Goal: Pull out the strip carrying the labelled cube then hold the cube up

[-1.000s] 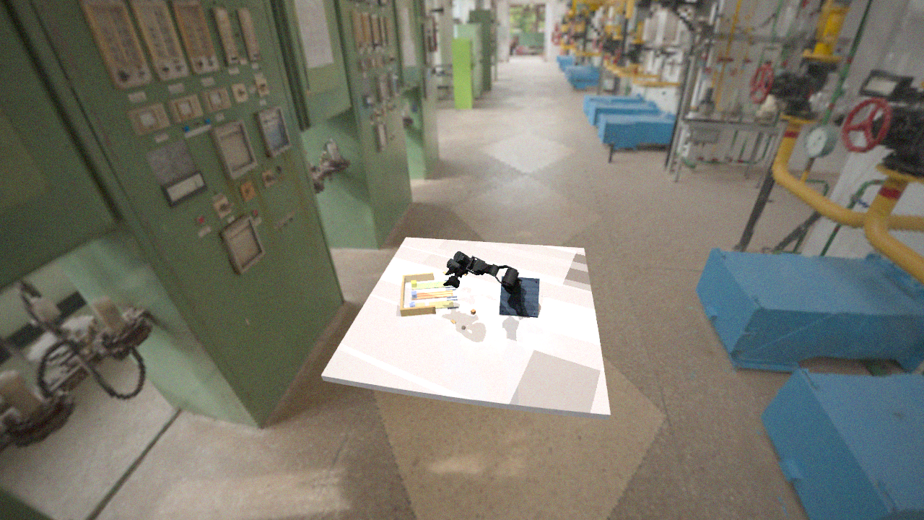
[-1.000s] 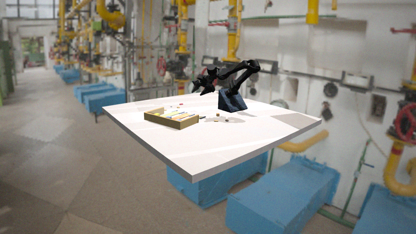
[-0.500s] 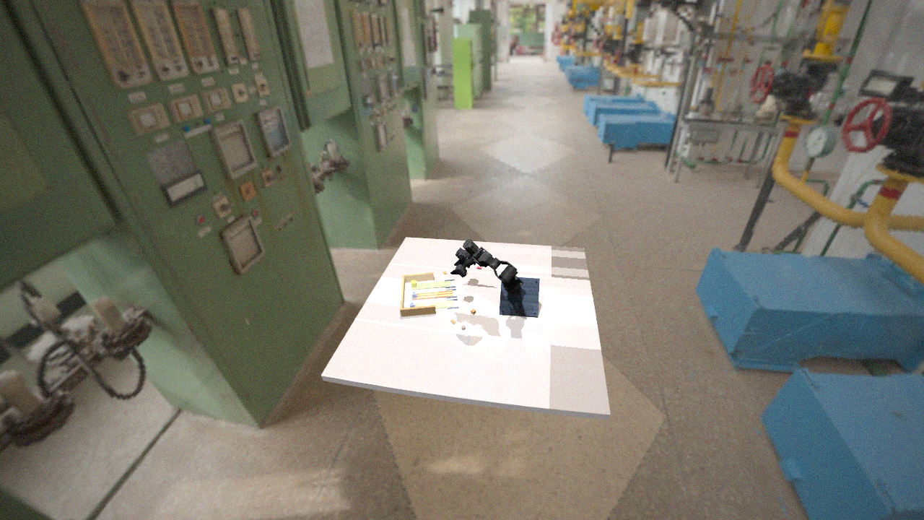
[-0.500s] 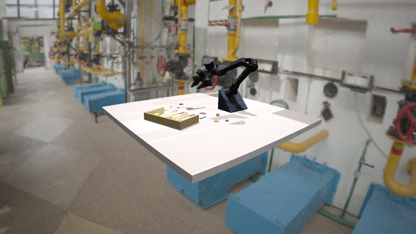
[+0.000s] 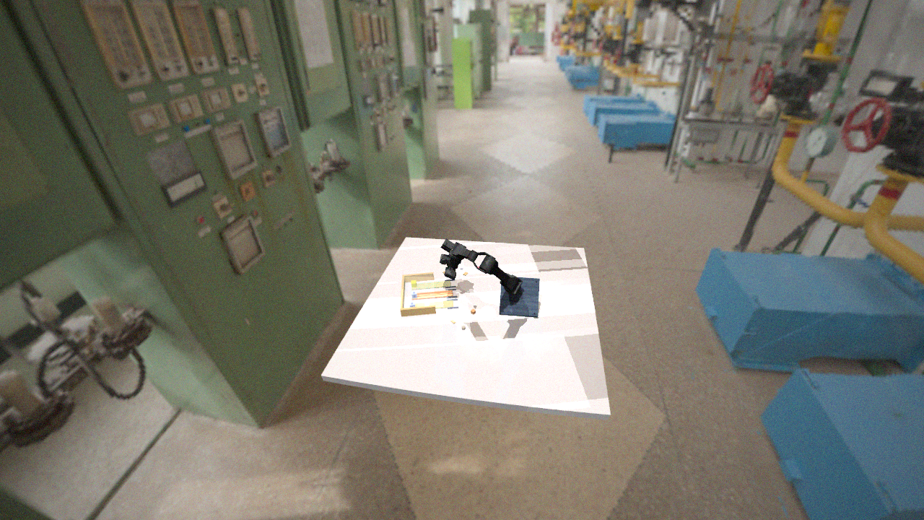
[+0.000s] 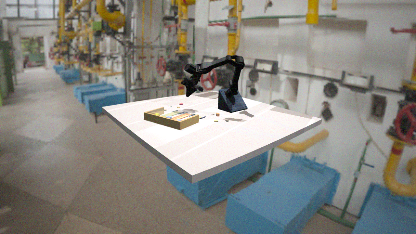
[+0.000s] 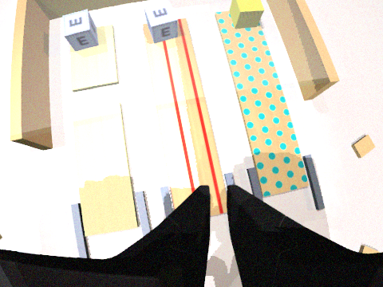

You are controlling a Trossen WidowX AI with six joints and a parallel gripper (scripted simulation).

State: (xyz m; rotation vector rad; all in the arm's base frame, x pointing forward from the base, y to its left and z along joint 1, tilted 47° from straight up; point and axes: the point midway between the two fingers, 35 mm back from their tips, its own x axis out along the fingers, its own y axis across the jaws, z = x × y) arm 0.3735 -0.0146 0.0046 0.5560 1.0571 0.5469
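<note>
My gripper tip is now 1 cm short of the pale yellow strip, 10 cm to the right of it and 13 cm above it.
</note>
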